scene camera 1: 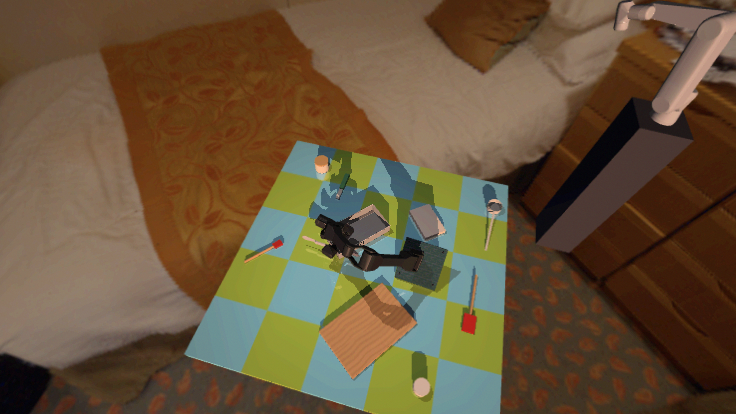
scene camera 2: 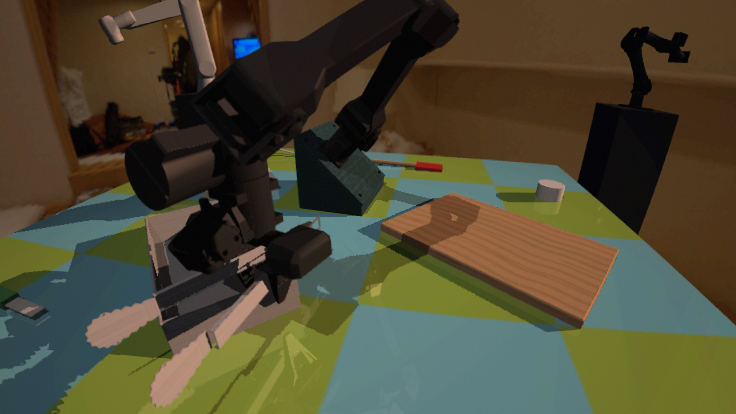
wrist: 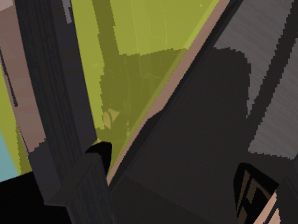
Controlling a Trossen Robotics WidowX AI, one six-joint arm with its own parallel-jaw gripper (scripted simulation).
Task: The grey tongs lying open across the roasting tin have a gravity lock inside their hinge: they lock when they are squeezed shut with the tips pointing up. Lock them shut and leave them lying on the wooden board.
Note:
I see my gripper (scene camera 2: 264, 294), a grey roasting tin (scene camera 2: 182, 323) and a wooden board (scene camera 2: 561, 273).
My gripper also shows in the wrist view (wrist: 174, 163). The grey roasting tin also shows in scene camera 1 (scene camera 1: 368, 223) and in the wrist view (wrist: 223, 105). The wooden board shows as well in scene camera 1 (scene camera 1: 358, 336).

